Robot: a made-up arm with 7 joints.
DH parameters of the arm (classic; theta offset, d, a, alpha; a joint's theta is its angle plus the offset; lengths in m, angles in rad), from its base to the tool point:
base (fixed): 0 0.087 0 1.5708
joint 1: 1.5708 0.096 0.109 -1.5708
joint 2: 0 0.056 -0.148 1.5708
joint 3: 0.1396 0 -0.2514 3.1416
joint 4: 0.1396 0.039 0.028 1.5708
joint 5: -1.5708 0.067 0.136 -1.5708
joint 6: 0 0.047 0.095 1.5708
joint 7: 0 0.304 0.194 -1.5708
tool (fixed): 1.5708 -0.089 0 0
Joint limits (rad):
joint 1: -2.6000..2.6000
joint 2: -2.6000..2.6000
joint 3: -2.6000..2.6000
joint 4: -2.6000..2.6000
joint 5: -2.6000..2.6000
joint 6: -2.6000..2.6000
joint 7: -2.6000..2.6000
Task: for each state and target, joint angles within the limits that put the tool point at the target. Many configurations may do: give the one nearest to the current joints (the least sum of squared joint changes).
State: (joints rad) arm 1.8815 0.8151 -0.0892 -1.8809 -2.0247 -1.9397 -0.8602
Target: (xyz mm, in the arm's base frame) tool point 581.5 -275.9 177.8
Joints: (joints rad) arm 2.0385 0.4390 -0.0207 -1.9986 -1.8990 -1.7022 -0.7609
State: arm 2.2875 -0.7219 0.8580 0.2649 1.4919 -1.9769 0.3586
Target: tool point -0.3 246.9 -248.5
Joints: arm 1.9319 -1.1417 0.4812 0.8056 1.2736 -1.4902 0.5577
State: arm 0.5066 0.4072 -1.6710 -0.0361 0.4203 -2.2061 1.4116
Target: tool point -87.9 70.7 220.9
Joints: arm 0.4980 0.1575 -1.6541 -0.1419 -0.2936 -1.7148 1.4900
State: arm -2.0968 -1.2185 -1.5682 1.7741 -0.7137 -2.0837 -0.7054
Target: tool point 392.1 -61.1 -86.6
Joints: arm -2.4007 -1.7133 -1.8451 1.5693 -0.2364 -1.9233 -0.8035
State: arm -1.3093 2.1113 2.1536 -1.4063 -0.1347 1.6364 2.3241
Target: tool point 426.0 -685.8 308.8
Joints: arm -0.8816 1.7909 1.2590 -1.5171 0.5102 1.3926 2.2525
